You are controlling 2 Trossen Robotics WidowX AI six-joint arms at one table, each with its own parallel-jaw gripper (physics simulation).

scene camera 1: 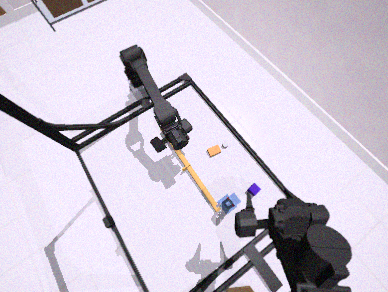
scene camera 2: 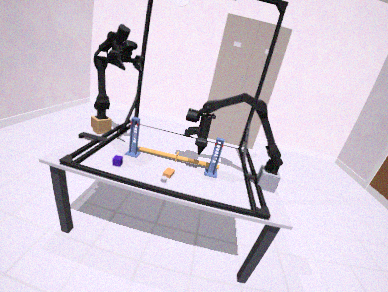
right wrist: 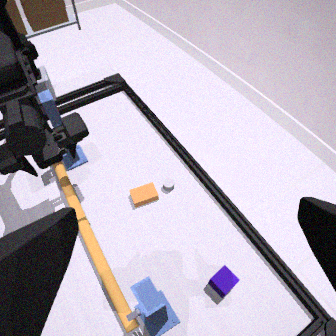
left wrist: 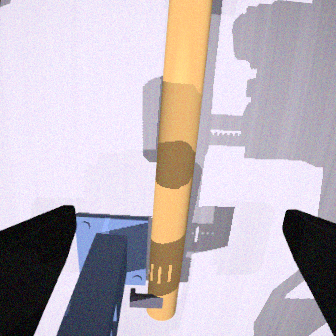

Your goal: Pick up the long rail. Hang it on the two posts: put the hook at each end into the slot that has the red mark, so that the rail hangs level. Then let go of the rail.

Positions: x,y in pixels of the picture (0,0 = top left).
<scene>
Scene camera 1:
my right gripper: 266,191
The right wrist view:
my left gripper: 55,165
my right gripper: 188,213
long orange rail: 124,313, on the table
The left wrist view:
my left gripper: 182,218
long orange rail: 186,42
</scene>
